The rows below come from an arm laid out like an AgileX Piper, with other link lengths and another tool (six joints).
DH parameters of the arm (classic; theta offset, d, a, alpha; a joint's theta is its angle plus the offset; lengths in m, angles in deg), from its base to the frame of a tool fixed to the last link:
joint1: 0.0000 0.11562 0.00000 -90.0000
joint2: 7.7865 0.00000 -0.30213 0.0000
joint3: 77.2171 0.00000 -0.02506 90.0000
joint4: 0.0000 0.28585 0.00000 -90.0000
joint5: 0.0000 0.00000 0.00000 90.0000
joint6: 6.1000 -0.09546 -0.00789 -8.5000
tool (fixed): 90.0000 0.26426 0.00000 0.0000
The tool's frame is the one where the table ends.
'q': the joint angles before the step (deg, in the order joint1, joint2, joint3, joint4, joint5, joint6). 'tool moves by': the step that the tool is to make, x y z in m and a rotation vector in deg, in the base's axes. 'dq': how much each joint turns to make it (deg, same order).
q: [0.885 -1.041 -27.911 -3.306 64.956 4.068]
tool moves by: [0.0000 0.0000 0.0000 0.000 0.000 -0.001]
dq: [-0.002 0.000 0.000 0.001 0.000 -0.001]
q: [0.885 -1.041 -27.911 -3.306 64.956 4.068]
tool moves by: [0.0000 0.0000 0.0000 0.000 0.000 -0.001]
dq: [-0.002 0.000 0.000 0.001 0.000 -0.001]
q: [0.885 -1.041 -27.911 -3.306 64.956 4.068]
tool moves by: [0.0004 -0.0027 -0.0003 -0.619 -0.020 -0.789]
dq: [-0.134 -0.012 0.004 -0.972 0.009 0.218]
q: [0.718 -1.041 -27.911 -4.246 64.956 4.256]
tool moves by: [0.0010 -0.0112 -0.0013 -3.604 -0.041 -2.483]
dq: [-0.078 -0.005 -0.003 -4.324 0.007 -0.021]
